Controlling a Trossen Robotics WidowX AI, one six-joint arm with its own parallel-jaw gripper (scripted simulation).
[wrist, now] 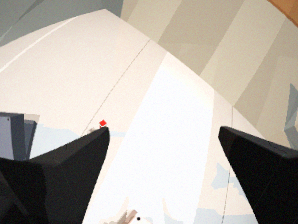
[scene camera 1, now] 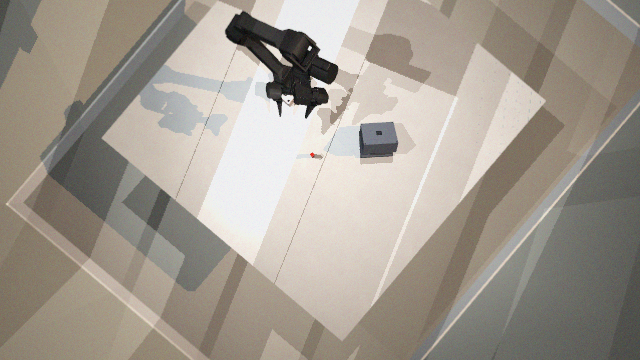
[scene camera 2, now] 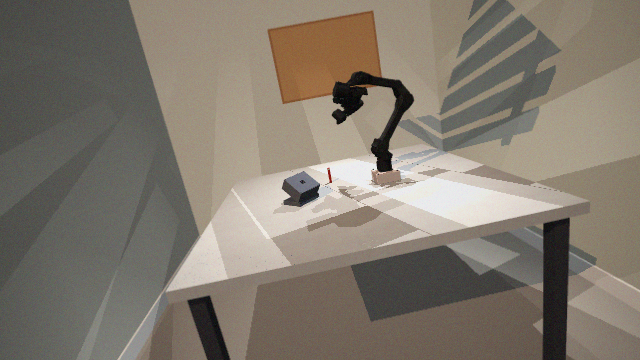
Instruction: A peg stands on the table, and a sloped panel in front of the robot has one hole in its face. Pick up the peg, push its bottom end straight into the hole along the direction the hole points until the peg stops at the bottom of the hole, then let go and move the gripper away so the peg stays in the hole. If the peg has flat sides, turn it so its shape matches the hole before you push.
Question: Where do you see a grey sloped panel block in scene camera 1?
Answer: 387, 142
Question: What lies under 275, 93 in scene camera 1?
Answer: The gripper.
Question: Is the gripper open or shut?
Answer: Open.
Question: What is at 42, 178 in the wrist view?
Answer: The gripper.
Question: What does the gripper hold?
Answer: Nothing.
